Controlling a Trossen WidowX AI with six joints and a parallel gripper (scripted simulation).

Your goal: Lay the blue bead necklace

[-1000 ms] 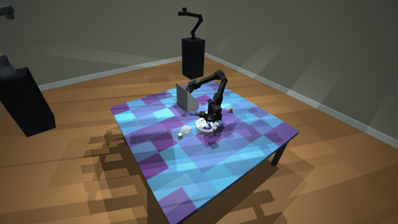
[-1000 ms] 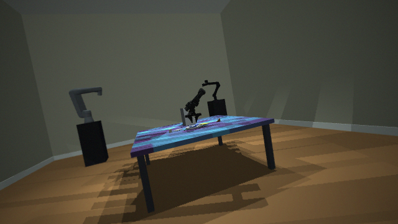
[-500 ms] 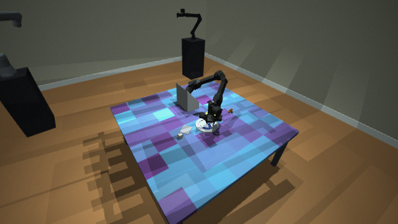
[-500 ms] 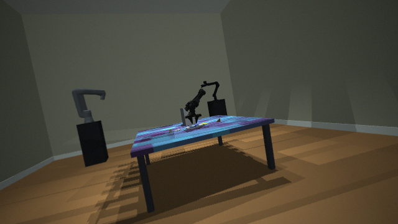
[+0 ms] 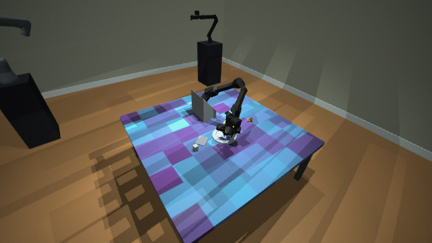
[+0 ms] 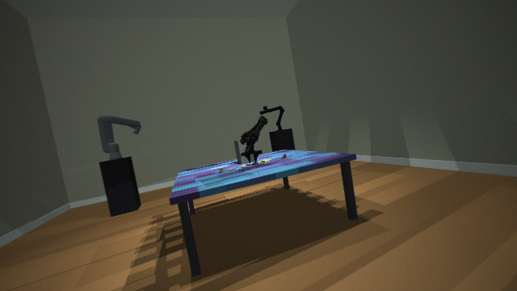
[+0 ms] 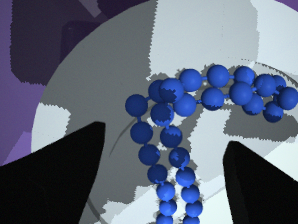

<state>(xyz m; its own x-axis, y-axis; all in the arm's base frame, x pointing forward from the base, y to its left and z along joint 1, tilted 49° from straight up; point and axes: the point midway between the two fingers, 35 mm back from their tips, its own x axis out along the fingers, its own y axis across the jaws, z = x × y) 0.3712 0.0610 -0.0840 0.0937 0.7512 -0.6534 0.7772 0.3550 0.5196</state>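
The round white bead board lies 50 mm behind my gripper tip, 10 mm to the left of it and 20 mm below it. From my gripper tip the other things lie so: cream cube 60 mm behind, 270 mm to the right, 10 mm below; then yellow patch 150 mm behind, 170 mm to the left, 20 mm below; then flat grey square 110 mm behind, 170 mm to the right, 20 mm below.
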